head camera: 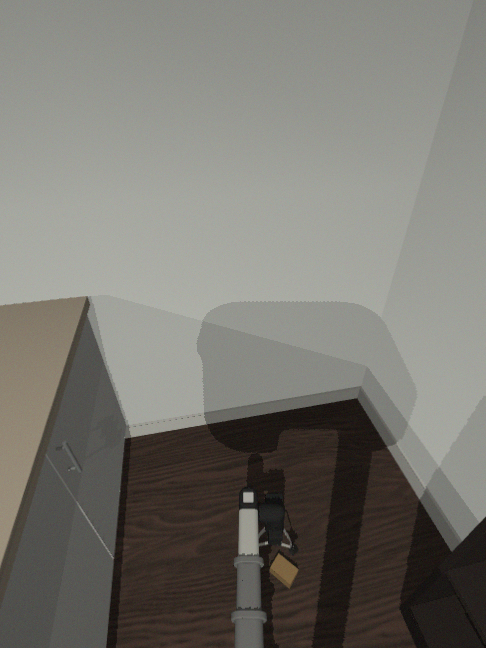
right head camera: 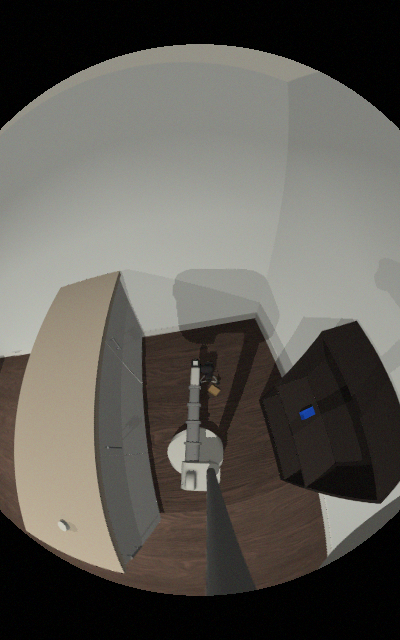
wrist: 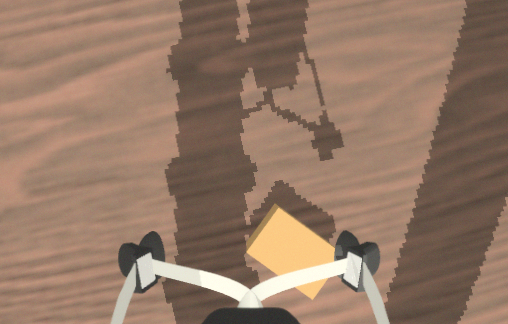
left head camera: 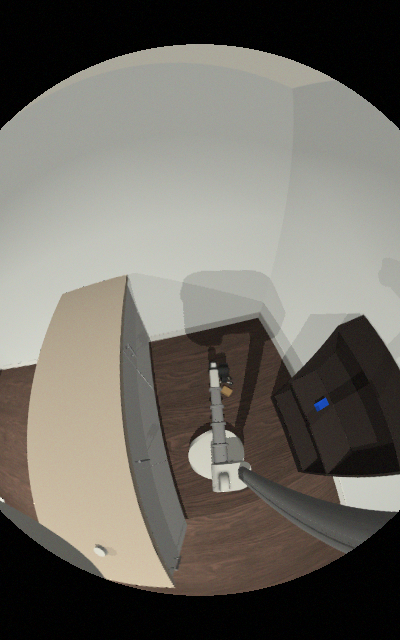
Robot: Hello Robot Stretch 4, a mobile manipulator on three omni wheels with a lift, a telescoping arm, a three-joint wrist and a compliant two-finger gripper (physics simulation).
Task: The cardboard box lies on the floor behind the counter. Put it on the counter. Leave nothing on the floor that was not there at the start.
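Places are measured from the robot's base along level axes (x left, y down, z back), in millimetres.
Where they show: gripper, fingertip midpoint: (head camera: 271,551) (right head camera: 208,383) (wrist: 249,250) (left head camera: 221,384).
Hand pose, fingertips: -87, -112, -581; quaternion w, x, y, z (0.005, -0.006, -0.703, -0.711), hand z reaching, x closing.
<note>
Each offset is from my fingertips to the top centre of the thing, as dx, dy, dz. "pt": to the spot under its first point. Level surfaces: height alone.
The small orange-tan cardboard box @(-50, +89, +27) (head camera: 284,569) (left head camera: 227,391) (right head camera: 214,390) (wrist: 290,245) lies on the dark wood floor behind the counter @(dy -771) (head camera: 36,366) (left head camera: 80,425) (right head camera: 60,400), turned at an angle to the fingers. My gripper (head camera: 277,547) (wrist: 249,250) is open and points down above the floor. In the wrist view the box shows between the two fingertips, off centre toward the right one. The right finger's pad and white strip cover the box's right corner and part of its lower edge. Nothing is held. The gap between fingertips and box height cannot be told exactly.
Grey cabinet doors with handles form the counter's near side. A dark shelf unit @(pt -624, -921, +299) (left head camera: 372,350) (right head camera: 367,355) with a blue block @(-651, -358, +380) (left head camera: 321,404) (right head camera: 307,412) stands on the right. A white round item (left head camera: 100,550) (right head camera: 63,525) is on the counter. Walls meet in a corner beyond the arm.
</note>
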